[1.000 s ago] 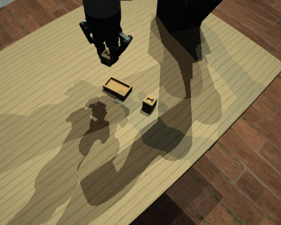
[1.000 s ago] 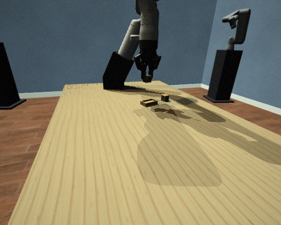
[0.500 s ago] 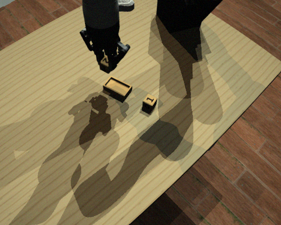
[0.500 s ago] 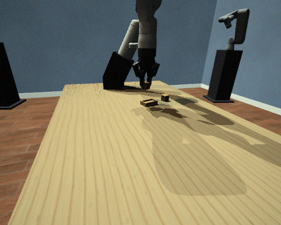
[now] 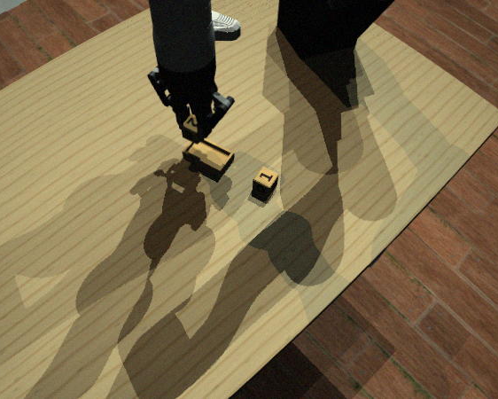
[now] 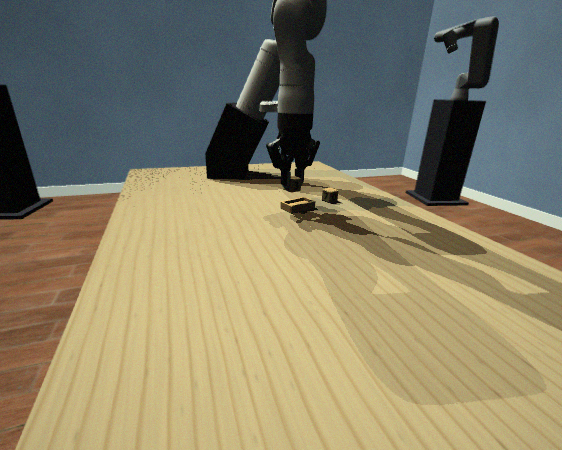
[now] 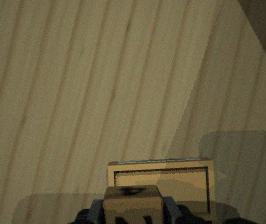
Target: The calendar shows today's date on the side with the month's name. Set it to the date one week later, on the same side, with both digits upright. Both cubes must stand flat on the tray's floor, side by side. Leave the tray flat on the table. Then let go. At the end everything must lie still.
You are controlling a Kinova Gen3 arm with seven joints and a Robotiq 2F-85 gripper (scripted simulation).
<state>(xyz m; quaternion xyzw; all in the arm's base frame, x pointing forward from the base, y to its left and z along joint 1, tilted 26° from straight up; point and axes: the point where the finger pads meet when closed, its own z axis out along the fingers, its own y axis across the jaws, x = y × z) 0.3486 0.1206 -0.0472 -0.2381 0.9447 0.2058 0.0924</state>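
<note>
My gripper is now 7 cm above the wooden tray, 2 cm to the right of it and 1 cm past it. The rest, counted from my hand: cube (1 cm below).
</note>
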